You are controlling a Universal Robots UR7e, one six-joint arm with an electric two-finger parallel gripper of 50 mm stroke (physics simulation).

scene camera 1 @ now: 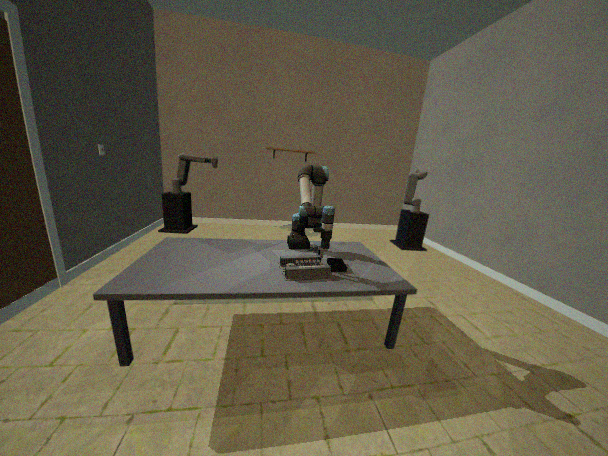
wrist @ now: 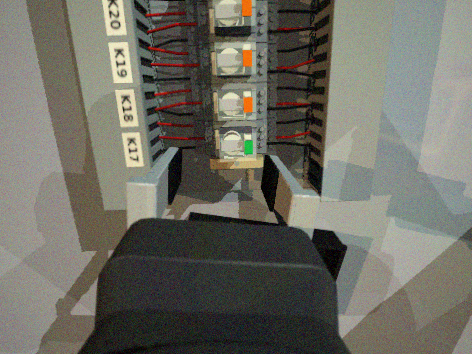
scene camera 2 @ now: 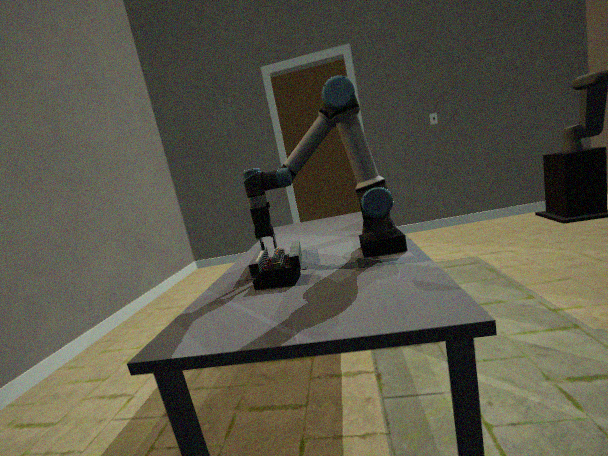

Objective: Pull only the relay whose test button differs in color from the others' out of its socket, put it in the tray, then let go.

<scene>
In view: my gripper (wrist: 222, 168), a relay (wrist: 233, 104) and a relay (wrist: 235, 143).
</scene>
